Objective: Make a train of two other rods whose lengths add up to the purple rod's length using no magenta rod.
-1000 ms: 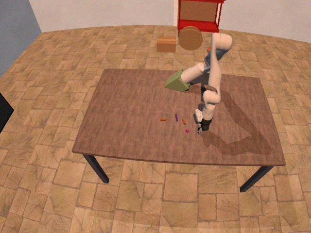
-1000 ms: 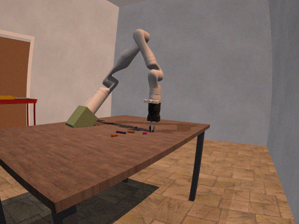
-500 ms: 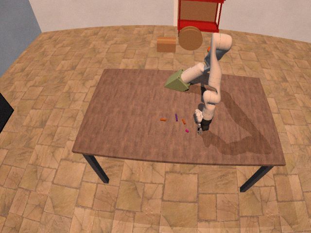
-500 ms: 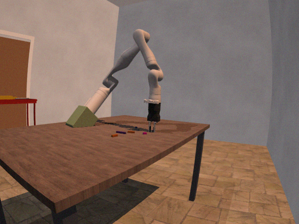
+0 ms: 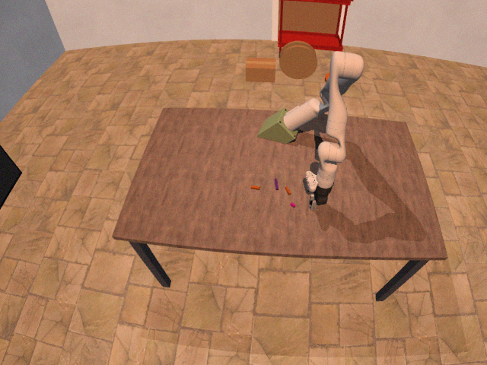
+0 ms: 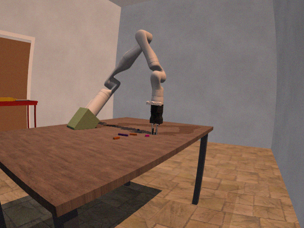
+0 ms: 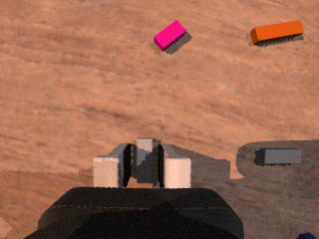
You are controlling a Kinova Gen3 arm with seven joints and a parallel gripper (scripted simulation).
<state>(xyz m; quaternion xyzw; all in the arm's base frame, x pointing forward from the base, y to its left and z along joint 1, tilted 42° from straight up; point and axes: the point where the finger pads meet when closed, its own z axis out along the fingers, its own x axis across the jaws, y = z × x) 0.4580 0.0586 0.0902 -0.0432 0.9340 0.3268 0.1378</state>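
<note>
The magenta rod is 90 mm to the right of my hand and 10 mm below it. The rest, counted from my hand: purple rod (160 mm to the right, 110 mm behind, 10 mm below); then blue rod (140 mm behind, 50 mm to the left, 10 mm below); then orange rod (260 mm to the right, 90 mm behind, 10 mm below).
</note>
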